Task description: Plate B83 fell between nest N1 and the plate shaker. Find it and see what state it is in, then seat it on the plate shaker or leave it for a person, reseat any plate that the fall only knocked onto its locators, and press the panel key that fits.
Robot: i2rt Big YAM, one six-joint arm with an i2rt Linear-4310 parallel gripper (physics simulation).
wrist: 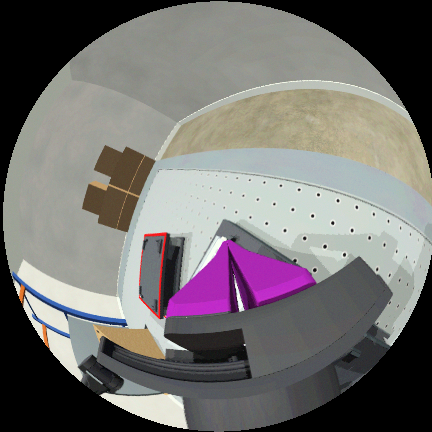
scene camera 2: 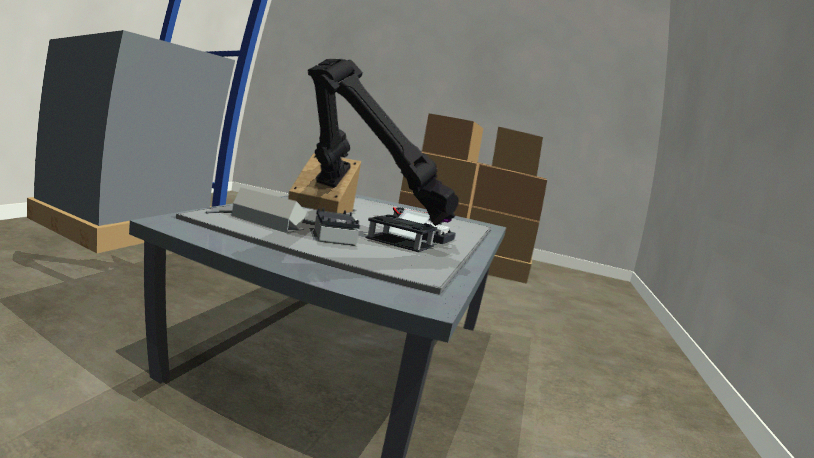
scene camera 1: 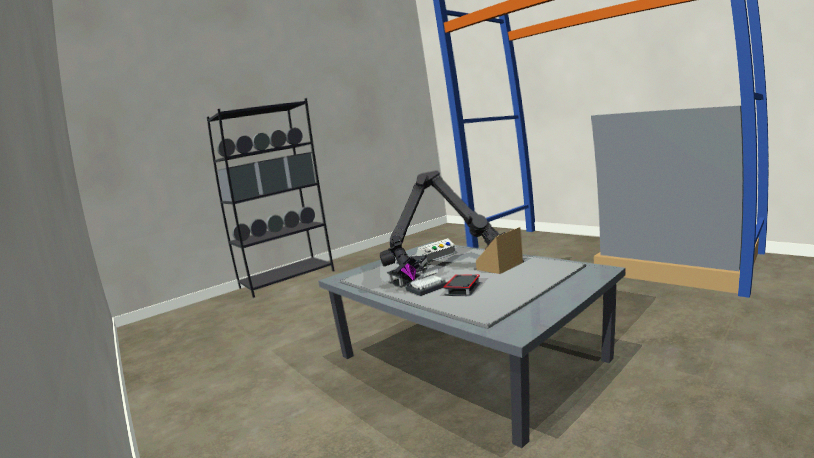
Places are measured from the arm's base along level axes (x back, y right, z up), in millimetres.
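Pixels of known places: gripper, fingertip midpoint: (wrist: 227, 246) (scene camera 2: 449, 221) (scene camera 1: 413, 279); arm's base, link origin: (scene camera 2: 333, 173) (scene camera 1: 496, 243).
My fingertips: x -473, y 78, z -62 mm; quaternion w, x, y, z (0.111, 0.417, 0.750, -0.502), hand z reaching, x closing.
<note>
Ahead of a thing's pixels: the offset from my fingertips to its top centre. "*": to the spot under its first point. Level surfaces: height alone.
My gripper (scene camera 1: 414, 278) (scene camera 2: 445, 221) (wrist: 227, 246) is shut and empty, its magenta fingertips together, low over a white plate @(dz -25, dx +71, dy -1 mm) (scene camera 1: 428, 282) (wrist: 212, 253). In the wrist view the fingers hide most of this plate. It sits on a dark nest base @(dz -31, dx +70, dy +0 mm) (scene camera 1: 421, 290) (wrist: 247, 234). A red-edged dark raised stand (scene camera 1: 462, 281) (wrist: 152, 275) is beside it. A black stand on grey posts @(* dz -7, dx +89, dy +184 mm) (scene camera 2: 401, 222) is on the other side, partly hidden by the arm in scene view 1. The key panel @(dz +20, dx +426, dy +375 mm) (scene camera 1: 437, 248) has coloured keys. I cannot tell which plate is B83; labels are unreadable.
A wooden mount (scene camera 1: 500, 253) (scene camera 2: 319, 194) carries the arm's base. A light grey wedge housing @(* dz -16, dx +404, dy +414 mm) (scene camera 2: 266, 208) and a small grey box with a dark top @(* dz -37, dx +183, dy +389 mm) (scene camera 2: 336, 233) stand on the perforated board @(dz -64 mm) (scene camera 1: 512, 296) (scene camera 2: 392, 270) (wrist: 280, 220). Cardboard boxes (scene camera 2: 506, 196) (wrist: 122, 187) stand beyond the table.
</note>
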